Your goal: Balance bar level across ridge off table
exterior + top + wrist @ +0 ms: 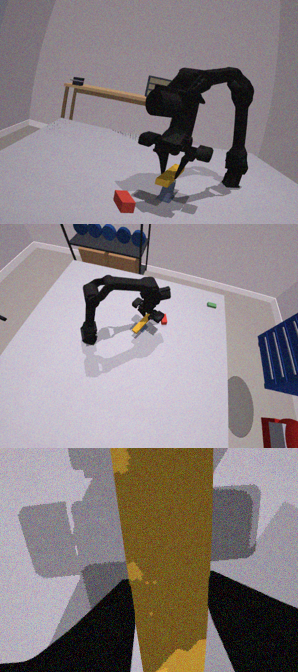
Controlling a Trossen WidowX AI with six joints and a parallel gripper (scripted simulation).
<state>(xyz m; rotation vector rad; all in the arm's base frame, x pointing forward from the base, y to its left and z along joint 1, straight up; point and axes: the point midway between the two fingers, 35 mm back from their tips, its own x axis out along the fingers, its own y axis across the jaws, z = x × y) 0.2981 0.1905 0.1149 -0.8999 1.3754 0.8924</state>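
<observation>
The yellow bar is 30 mm to the right of my gripper tip and 10 mm behind it. From my gripper tip the other things lie so: green block (440 mm ahead, 310 mm to the left, 70 mm below); then red block (100 mm ahead, 70 mm to the left, 60 mm below).
</observation>
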